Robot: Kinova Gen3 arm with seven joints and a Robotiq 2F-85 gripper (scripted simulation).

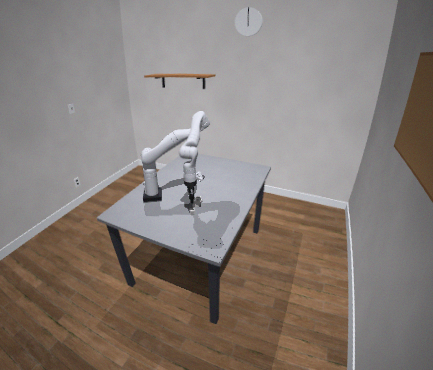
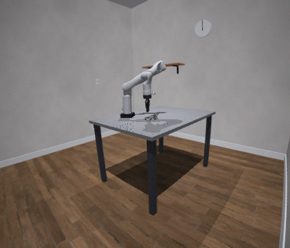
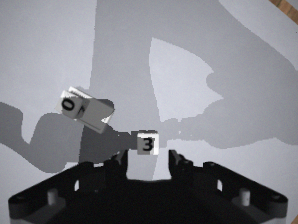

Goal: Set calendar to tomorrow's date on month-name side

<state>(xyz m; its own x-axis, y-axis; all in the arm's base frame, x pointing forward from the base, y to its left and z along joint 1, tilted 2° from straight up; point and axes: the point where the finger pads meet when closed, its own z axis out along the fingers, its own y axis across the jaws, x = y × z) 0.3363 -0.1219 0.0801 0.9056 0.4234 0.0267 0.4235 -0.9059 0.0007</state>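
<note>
The white digit cube is 9 cm below my hand. From my hand the other things lie so: calendar tray (11 cm to the left, 10 cm below).
</note>
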